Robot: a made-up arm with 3 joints. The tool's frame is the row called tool.
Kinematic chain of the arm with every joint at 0, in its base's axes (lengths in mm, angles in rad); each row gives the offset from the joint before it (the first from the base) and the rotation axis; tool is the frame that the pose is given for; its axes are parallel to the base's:
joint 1: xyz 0 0 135.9 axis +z
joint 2: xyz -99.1 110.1 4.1 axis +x
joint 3: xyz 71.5 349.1 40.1 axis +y
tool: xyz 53 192.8 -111.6
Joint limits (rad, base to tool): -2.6..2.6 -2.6..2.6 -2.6..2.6
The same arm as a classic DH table. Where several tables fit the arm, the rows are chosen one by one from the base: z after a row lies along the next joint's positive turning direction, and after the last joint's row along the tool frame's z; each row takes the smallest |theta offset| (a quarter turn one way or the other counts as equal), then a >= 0, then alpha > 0; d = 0 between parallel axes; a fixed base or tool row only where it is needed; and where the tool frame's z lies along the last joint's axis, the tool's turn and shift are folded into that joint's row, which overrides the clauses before.
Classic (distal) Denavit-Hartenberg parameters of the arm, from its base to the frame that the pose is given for. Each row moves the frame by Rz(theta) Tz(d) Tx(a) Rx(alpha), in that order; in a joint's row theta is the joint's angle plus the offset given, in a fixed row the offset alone. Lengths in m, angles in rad.
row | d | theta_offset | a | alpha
joint 1 | 0.1400 | 1.5708 | 0.1101 | 1.5708
joint 2 | -0.0276 | 1.5708 | 0.0401 | 1.5708
joint 3 | 0.5419 | 1.5708 | 0.0530 | 1.5708
tool (fixed) | -0.1116 | 0.0000 | 0.0000 | 0.0000
Joint limits (rad, base to tool): -2.6000..2.6000 -2.6000..2.6000 -2.6000..2.6000

